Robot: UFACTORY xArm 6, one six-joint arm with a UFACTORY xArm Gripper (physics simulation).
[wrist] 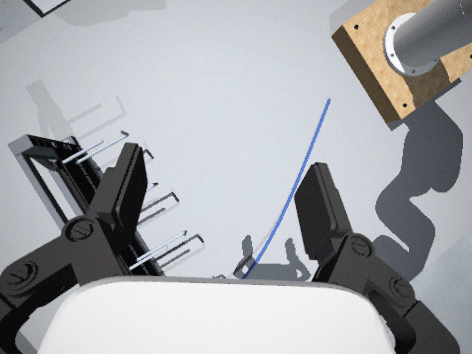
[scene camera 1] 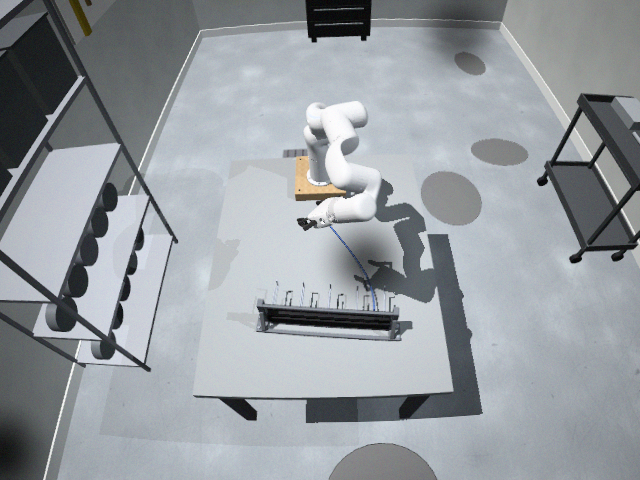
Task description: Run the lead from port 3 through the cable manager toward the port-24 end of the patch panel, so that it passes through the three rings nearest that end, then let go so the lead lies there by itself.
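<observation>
A thin blue lead (scene camera 1: 356, 259) (wrist: 311, 150) runs in a curve from the right part of the patch panel (scene camera 1: 330, 318) back toward the robot base; its free end shows in the wrist view near the wooden base. The cable manager's thin wire rings (wrist: 105, 146) stand in a row along the panel's robot-facing side. In the scene view the lead lies away from the rings left of its panel end. My gripper (scene camera 1: 305, 223) (wrist: 226, 171) is open and empty, raised above the table near the lead's free end. In the scene view, the gripper and wrist may hide the lead's tip.
The wooden base block (scene camera 1: 305, 196) (wrist: 362, 75) carries the arm at the table's back. The grey table (scene camera 1: 310, 369) stands between a shelf rack on the left and a dark cart (scene camera 1: 584, 206) on the right. A black drawer cabinet (scene camera 1: 338, 16) stands at the far wall.
</observation>
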